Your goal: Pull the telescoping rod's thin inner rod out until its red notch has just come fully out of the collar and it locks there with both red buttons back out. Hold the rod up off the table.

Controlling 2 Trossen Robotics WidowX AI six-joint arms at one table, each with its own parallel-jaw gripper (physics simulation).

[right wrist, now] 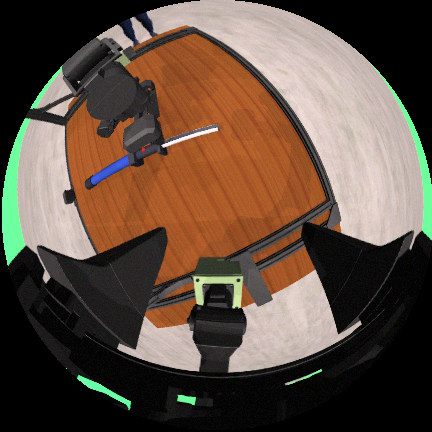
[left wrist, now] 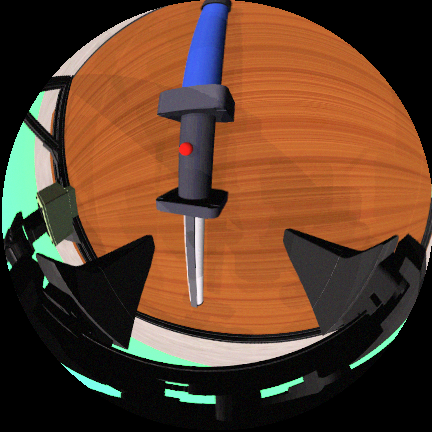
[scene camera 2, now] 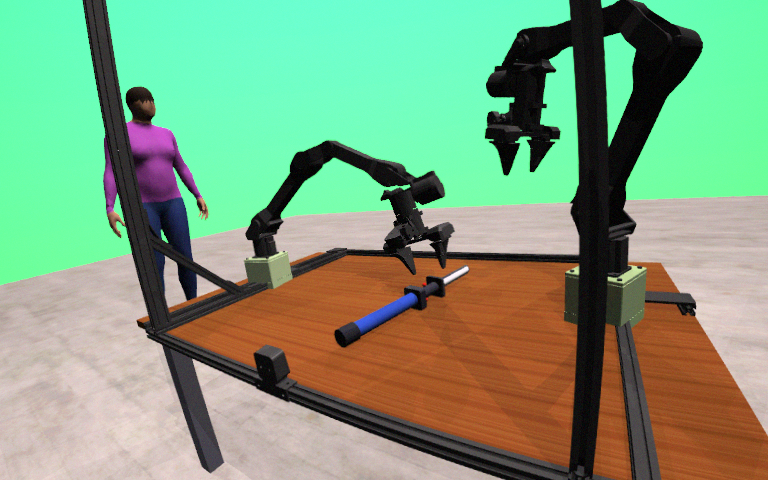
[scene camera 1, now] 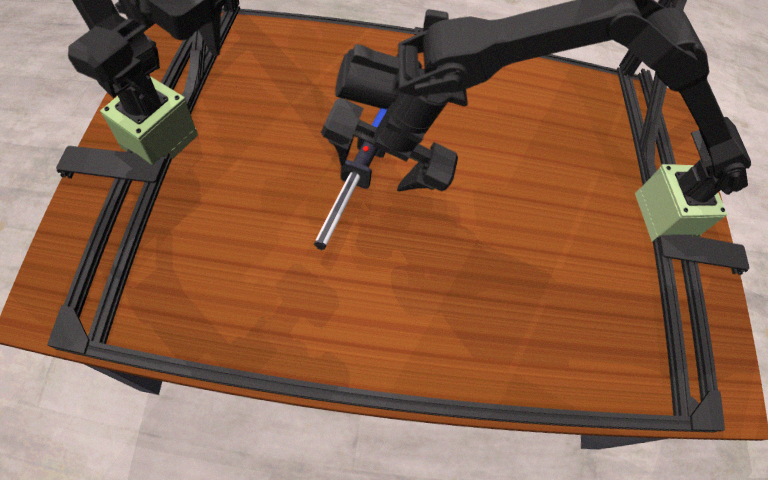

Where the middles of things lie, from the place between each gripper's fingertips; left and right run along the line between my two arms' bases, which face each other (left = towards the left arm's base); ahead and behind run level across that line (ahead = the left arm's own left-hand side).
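From my left hand, the thin inner rod [scene camera 1: 339, 206] is 80 mm behind, 10 mm to the right and 30 mm below, while the telescoping rod [scene camera 2: 415, 297] is 90 mm behind it and 30 mm below it.
My right hand is 21 cm to the right of the thin inner rod, 13 cm past it and 25 cm above it. As for the telescoping rod, that's 21 cm to the left of my right hand, 14 cm behind it and 25 cm below it.
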